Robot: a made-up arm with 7 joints. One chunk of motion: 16 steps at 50 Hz.
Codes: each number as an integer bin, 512 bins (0 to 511) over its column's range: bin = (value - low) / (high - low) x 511, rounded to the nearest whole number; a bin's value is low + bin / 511 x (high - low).
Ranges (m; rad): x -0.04..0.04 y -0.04..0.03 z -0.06..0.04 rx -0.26..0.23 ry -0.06..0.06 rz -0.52..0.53
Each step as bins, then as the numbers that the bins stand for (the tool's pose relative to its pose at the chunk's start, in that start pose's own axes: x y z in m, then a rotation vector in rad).
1 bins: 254 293 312 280 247 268
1 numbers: -0.0002 0.0001 0.0011 0.0085 -0.0020 0.0307
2 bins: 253 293 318 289 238 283
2 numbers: -0.0004 0.0001 0.0022 0.0171 -0.0041 0.0615
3 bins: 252 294 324 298 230 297
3 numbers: -0.0005 0.0003 0.0034 0.0258 -0.0060 0.0903
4 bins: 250 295 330 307 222 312
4 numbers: -0.0009 0.0004 0.0046 0.0344 -0.0079 0.1211
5 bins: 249 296 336 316 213 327
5 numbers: -0.0010 0.0005 0.0058 0.0430 -0.0100 0.1519
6 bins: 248 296 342 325 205 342
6 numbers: -0.0012 0.0005 0.0069 0.0516 -0.0119 0.1827
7 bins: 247 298 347 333 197 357
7 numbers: -0.0013 0.0008 0.0079 0.0593 -0.0137 0.2136
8 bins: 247 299 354 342 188 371
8 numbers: -0.0013 0.0010 0.0093 0.0679 -0.0159 0.2423
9 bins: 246 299 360 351 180 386
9 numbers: -0.0015 0.0010 0.0105 0.0766 -0.0177 0.2732
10 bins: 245 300 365 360 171 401
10 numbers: -0.0016 0.0011 0.0114 0.0852 -0.0198 0.3040
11 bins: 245 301 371 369 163 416
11 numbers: -0.0016 0.0012 0.0126 0.0938 -0.0217 0.3348
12 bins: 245 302 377 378 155 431
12 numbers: -0.0016 0.0014 0.0138 0.1025 -0.0236 0.3656
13 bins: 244 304 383 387 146 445
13 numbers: -0.0018 0.0016 0.0150 0.1111 -0.0257 0.3944
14 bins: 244 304 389 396 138 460
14 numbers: -0.0018 0.0016 0.0161 0.1197 -0.0276 0.4252
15 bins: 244 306 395 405 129 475
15 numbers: -0.0018 0.0019 0.0173 0.1284 -0.0297 0.4560
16 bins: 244 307 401 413 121 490
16 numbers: -0.0018 0.0021 0.0185 0.1360 -0.0316 0.4868
